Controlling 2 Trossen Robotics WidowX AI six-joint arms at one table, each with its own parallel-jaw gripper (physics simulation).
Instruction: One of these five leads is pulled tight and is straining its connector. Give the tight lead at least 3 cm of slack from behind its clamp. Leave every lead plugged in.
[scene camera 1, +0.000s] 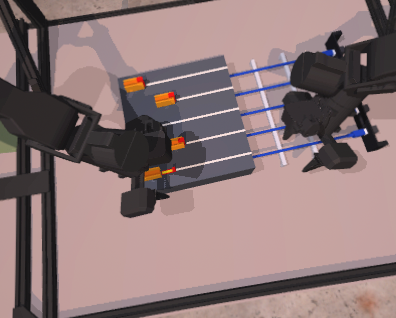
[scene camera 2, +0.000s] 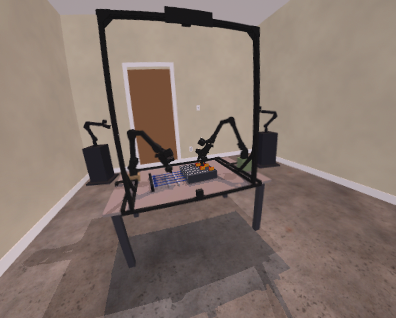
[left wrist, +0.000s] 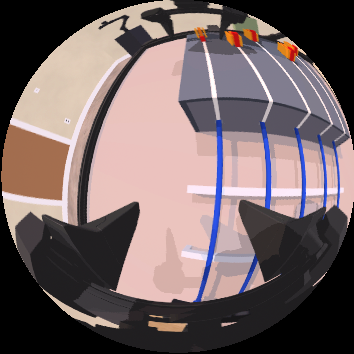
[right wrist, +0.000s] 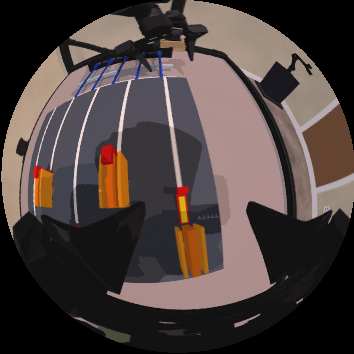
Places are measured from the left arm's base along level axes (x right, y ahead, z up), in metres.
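Where they show: left gripper, fingertip midpoint: (scene camera 1: 293, 155) (left wrist: 190, 206) (right wrist: 171, 64); right gripper, fingertip midpoint: (scene camera 1: 167, 176) (scene camera 2: 198, 162) (left wrist: 195, 36) (right wrist: 198, 207); left arm's base, link origin: (scene camera 2: 133, 174) (right wrist: 172, 39); right arm's base, link origin: (scene camera 2: 244, 157).
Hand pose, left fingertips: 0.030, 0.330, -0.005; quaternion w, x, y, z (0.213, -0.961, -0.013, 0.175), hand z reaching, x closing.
Note:
Things, the pixels of their top centre, and the offset from my left fingertips, as dx, dy, dz. "spot": a spot on its surface instead. Level surfaces: height alone.
- grey board, surface height: dz +0.019
- near-edge lead's orange connector, top centre: (right wrist: 194, 255) (scene camera 1: 149, 172) +0.016, +0.306, +0.043
- black bar, surface spot: (scene camera 1: 369, 135) spot: +0.012, -0.180, -0.018
On the grey board (scene camera 1: 215, 120) (right wrist: 205, 175), the near-edge lead's orange connector (scene camera 1: 152, 174) (right wrist: 192, 250) stands apart from its red end (scene camera 1: 173, 170) (right wrist: 182, 191), with a yellow piece between them. That lead is white (scene camera 1: 215, 162) (right wrist: 171, 120) on the board and blue (scene camera 1: 300, 148) (left wrist: 219, 150) beyond it. Other connectors (scene camera 1: 165, 100) (right wrist: 114, 180) have red ends close against orange bodies. My right gripper (right wrist: 198, 207) is open and empty above the yellow piece and connector. My left gripper (left wrist: 190, 206) (right wrist: 171, 64) is open and empty above the blue leads. Which part is the clamp cannot be told.
Two white crossbars (scene camera 1: 267, 110) (left wrist: 235, 191) lie across the blue leads' run. A black bar (scene camera 1: 369, 135) stands at the leads' far end, partly hidden by the left arm. A black frame (scene camera 1: 37, 225) (scene camera 2: 257, 100) surrounds the table.

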